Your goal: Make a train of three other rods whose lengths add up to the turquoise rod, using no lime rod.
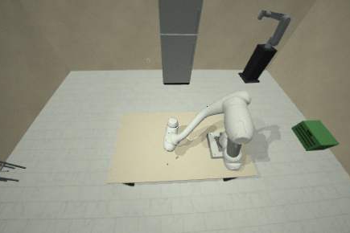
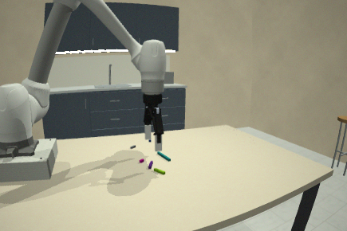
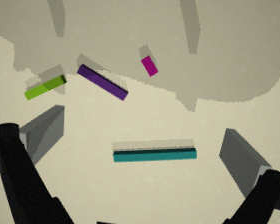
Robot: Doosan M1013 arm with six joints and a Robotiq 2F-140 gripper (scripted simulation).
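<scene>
Right now the small blue rod is 240 mm to the left of my hand, 80 mm below it and 80 mm ahead of it. Round my hand: turquoise rod 80 mm below, 60 mm ahead, 10 mm to the left; then purple rod 80 mm below, 50 mm to the right, 30 mm behind; then magenta rod 80 mm below, 50 mm behind.
</scene>
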